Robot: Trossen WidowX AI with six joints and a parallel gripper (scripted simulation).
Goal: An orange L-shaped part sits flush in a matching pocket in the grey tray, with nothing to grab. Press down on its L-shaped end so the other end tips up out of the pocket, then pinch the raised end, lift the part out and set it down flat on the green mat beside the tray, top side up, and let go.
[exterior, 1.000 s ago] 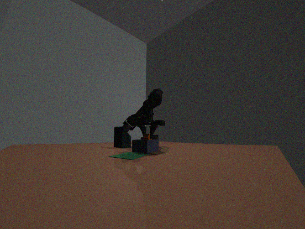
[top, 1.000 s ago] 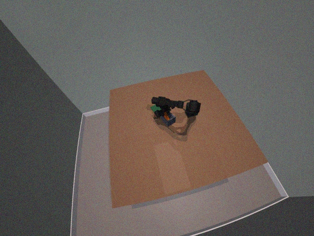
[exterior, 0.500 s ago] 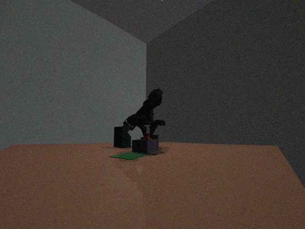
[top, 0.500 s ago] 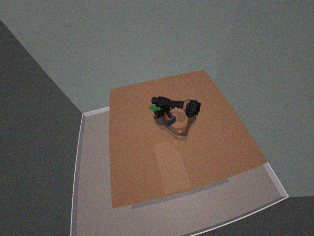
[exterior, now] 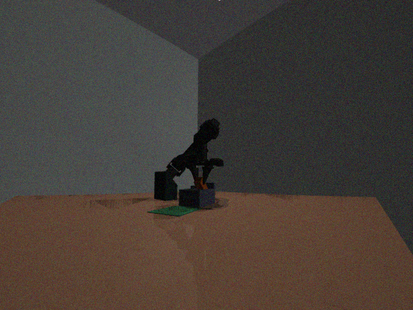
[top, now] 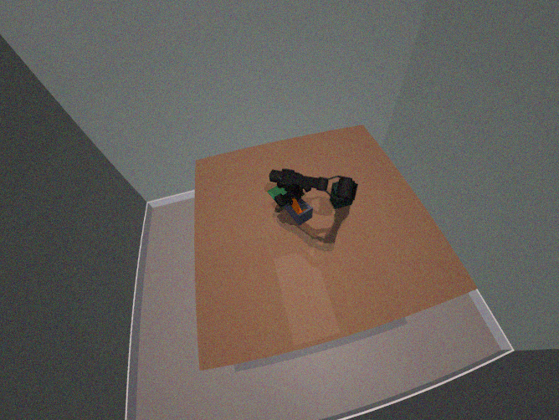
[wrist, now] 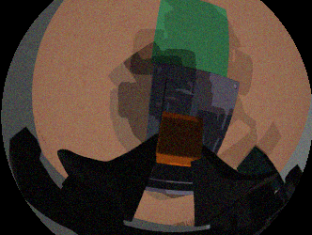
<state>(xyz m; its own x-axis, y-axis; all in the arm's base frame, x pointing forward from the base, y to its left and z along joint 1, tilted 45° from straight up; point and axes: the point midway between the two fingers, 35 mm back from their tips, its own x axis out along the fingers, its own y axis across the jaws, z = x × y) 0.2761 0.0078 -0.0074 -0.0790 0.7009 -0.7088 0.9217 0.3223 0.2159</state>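
My gripper tip is 14 cm to the left of the green mat, 10 cm above it and 4 cm short of it. Also, from my gripper tip: orange L-shaped part: 3 cm to the left, 3 cm below, 3 cm behind.
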